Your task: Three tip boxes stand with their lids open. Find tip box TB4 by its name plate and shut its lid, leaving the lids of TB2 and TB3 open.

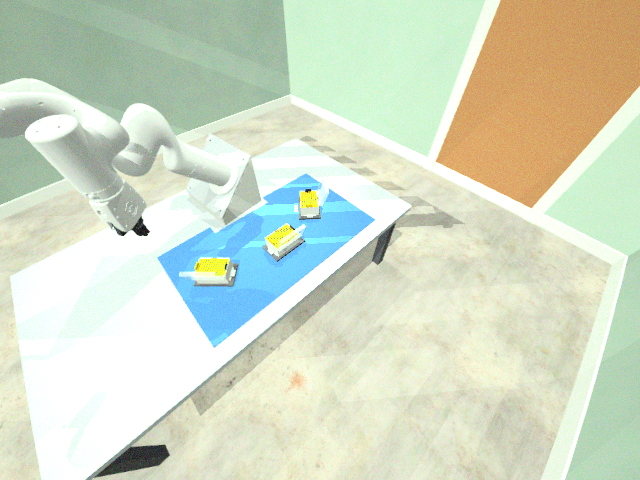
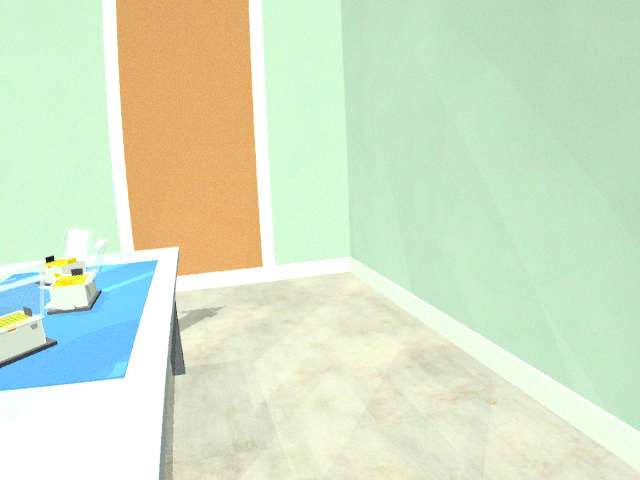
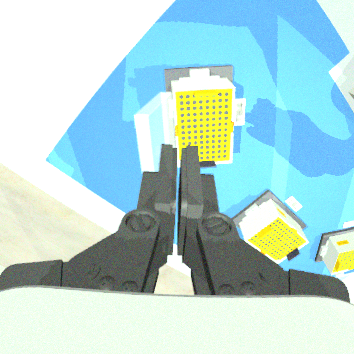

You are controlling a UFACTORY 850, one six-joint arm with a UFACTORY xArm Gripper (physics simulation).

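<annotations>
Image 1 shows the gripper, while in image 2 the gripper is out of frame. The gripper is visible again in image 3, and one spot on the gripper [image 1: 140, 229] is the same spot as [image 3: 168, 252].
</annotations>
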